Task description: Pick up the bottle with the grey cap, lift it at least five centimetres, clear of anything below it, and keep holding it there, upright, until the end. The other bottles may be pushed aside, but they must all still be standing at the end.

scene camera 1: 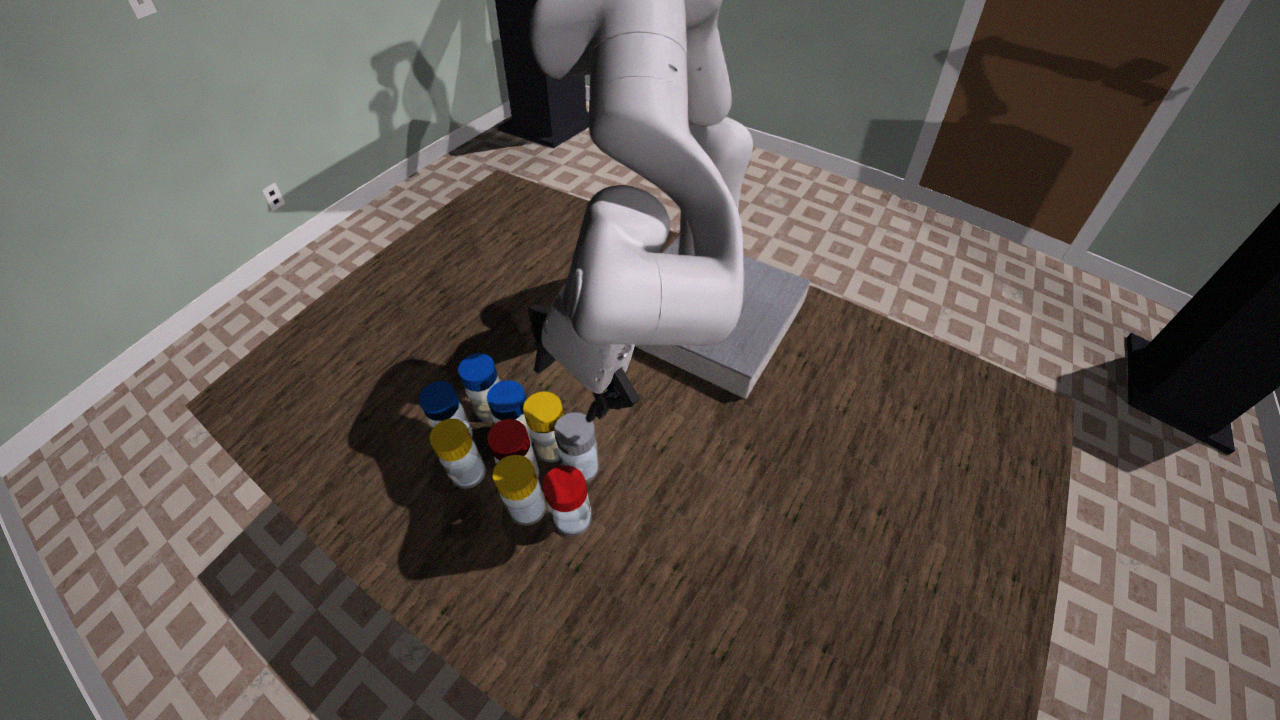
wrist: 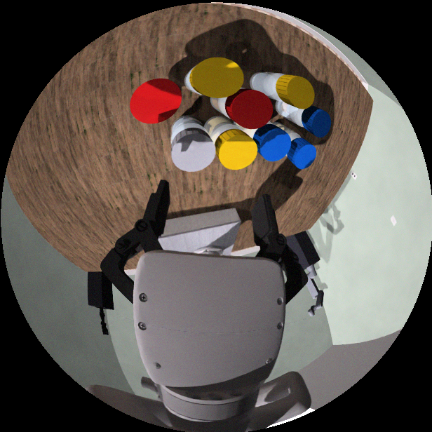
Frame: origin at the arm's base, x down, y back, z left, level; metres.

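Seen in the pictures: gripper, fingertip midpoint: point(scene camera 1: 569, 390).
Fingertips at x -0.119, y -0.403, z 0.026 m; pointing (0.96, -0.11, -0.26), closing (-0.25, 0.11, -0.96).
Offsets run from my fingertips to a thing's top centre.
The bottle with the grey cap @[dx +0.065, dy -0.012, dz +0.010 m] point(scene camera 1: 576, 445) point(wrist: 193, 149) stands upright on the wooden surface, at the right side of the bottle group in the scene view. A yellow-capped bottle @[dx +0.065, dy -0.009, dz -0.049 m] point(scene camera 1: 543, 415) point(wrist: 236, 150) stands close beside it, and a bright red-capped bottle @[dx +0.065, dy -0.084, dz +0.051 m] point(scene camera 1: 566, 491) point(wrist: 156, 101) stands nearer the scene camera. My gripper point(scene camera 1: 568, 387) point(wrist: 214, 195) is open and empty. It is above the surface, on the robot-base side of the grey-capped bottle, with its fingers apart from the bottles. Part of one finger is hidden behind the gripper body in the scene view.
A dark red-capped bottle @[dx +0.065, dy -0.073, dz -0.057 m] point(scene camera 1: 509, 439) point(wrist: 250, 109), two more yellow-capped bottles @[dx +0.065, dy -0.109, dz -0.012 m] point(scene camera 1: 516, 480) @[dx +0.065, dy -0.120, dz -0.125 m] point(scene camera 1: 453, 441) point(wrist: 216, 77) point(wrist: 296, 91) and several blue-capped bottles @[dx +0.065, dy -0.012, dz -0.179 m] point(scene camera 1: 477, 371) @[dx +0.065, dy -0.024, dz -0.106 m] point(scene camera 1: 506, 400) @[dx +0.065, dy -0.084, dz -0.188 m] point(scene camera 1: 438, 402) stand upright in the group. The grey base slab point(scene camera 1: 763, 308) point(wrist: 202, 223) lies behind the gripper.
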